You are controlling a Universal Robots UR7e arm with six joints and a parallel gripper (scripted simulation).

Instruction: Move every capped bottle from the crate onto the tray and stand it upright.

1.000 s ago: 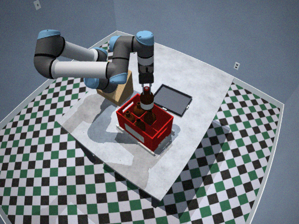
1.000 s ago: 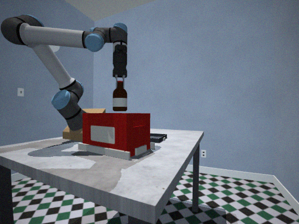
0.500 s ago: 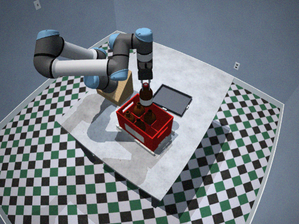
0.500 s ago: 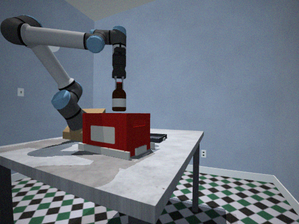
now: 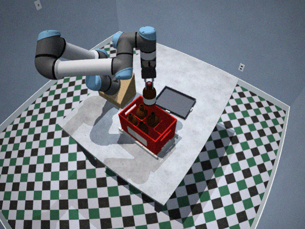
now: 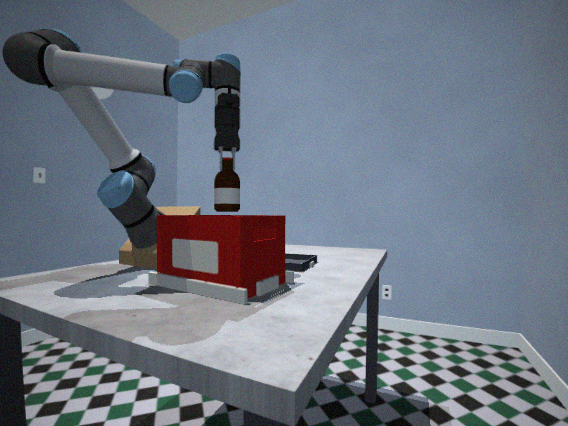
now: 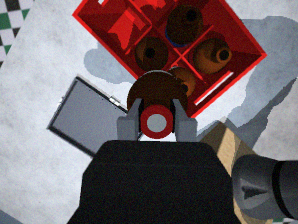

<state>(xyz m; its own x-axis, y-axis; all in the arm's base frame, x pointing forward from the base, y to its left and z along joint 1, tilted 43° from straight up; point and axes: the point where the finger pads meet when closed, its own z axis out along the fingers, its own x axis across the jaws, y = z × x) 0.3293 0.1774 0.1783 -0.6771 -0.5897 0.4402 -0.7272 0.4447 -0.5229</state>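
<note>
My gripper is now 6 cm above the capped bottle. From my hand the other things lie so: dark tray 2 cm ahead, 23 cm to the left, 31 cm below; crate 5 cm ahead, 8 cm to the right, 24 cm below.
</note>
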